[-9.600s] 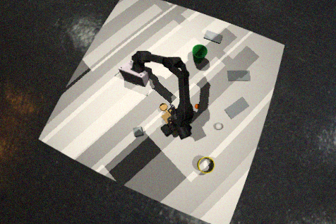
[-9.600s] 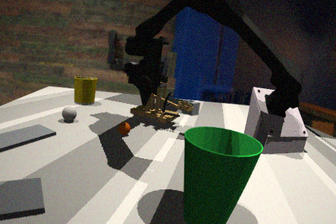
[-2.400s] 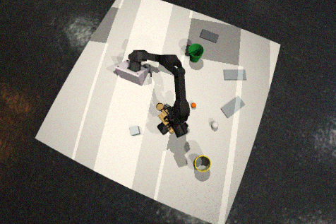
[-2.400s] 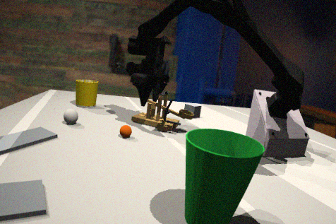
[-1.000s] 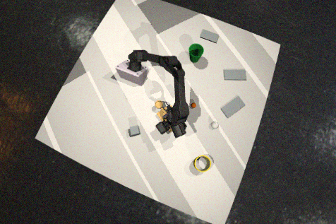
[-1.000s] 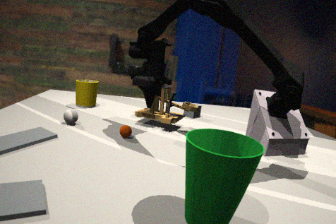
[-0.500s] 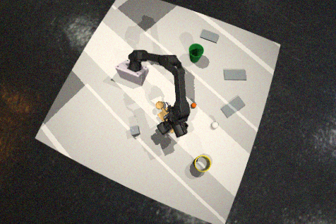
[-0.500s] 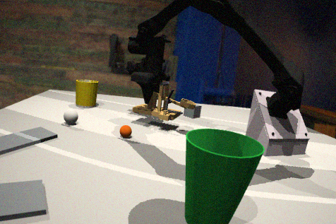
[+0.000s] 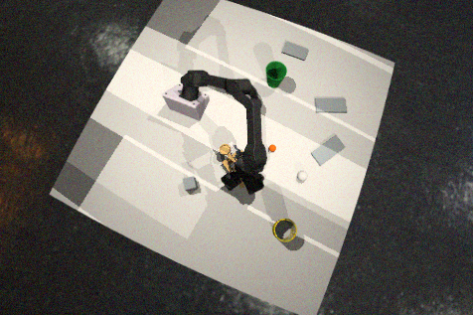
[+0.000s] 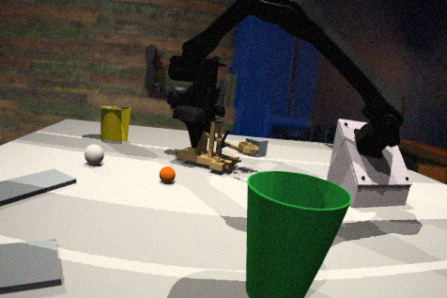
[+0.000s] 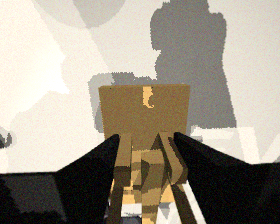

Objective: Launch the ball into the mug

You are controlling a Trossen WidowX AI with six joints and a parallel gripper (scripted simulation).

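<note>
Right now my gripper tip is 17 cm to the right of the orange ball, 6 cm short of it and 3 cm above it. The rest, counted from my gripper tip: wooden catapult 6 cm behind, 5 cm to the left, 2 cm above; then white ball 23 cm ahead, 12 cm to the left, 2 cm below; then small grey cube 18 cm behind, 14 cm to the right, 2 cm below.
</note>
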